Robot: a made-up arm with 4 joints.
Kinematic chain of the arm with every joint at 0, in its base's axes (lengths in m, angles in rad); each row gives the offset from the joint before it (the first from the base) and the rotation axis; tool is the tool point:
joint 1: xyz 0 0 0.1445 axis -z
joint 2: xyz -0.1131 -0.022 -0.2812 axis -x
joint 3: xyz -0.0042 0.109 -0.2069 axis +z
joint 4: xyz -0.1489 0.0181 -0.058 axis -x
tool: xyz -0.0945 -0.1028 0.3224
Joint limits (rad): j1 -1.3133..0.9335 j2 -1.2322..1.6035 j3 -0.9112..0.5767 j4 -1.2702..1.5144
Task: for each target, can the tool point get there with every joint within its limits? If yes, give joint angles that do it. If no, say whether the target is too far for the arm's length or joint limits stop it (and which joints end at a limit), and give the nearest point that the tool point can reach.
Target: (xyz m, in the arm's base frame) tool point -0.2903 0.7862 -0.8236
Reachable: no: too far | nearest point -0.1633 0.4195 -0.5125 | short by 0.497 m
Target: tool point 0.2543 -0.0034 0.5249
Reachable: no: joint limits stop it (at a limit: joint 1, joint 2, joint 3) | nearest point 0.1963 0.1603 0.2951 | short by 0.288 m
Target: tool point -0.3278 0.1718 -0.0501
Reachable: yes | joints 0.2565 -0.1241 -0.0286 0.2520
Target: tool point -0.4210 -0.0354 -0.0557
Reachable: yes | joints 0.6808 0.8967 0.1727 -0.9493
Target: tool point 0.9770 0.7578 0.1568
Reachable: no: too far | nearest point 0.3551 0.3684 -0.0139 | short by 0.753 m
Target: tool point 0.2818 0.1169 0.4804
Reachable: no: joint limits stop it (at a limit: joint 1, joint 2, joint 3, joint 4) | nearest point 0.2253 0.1697 0.2928 | short by 0.203 m
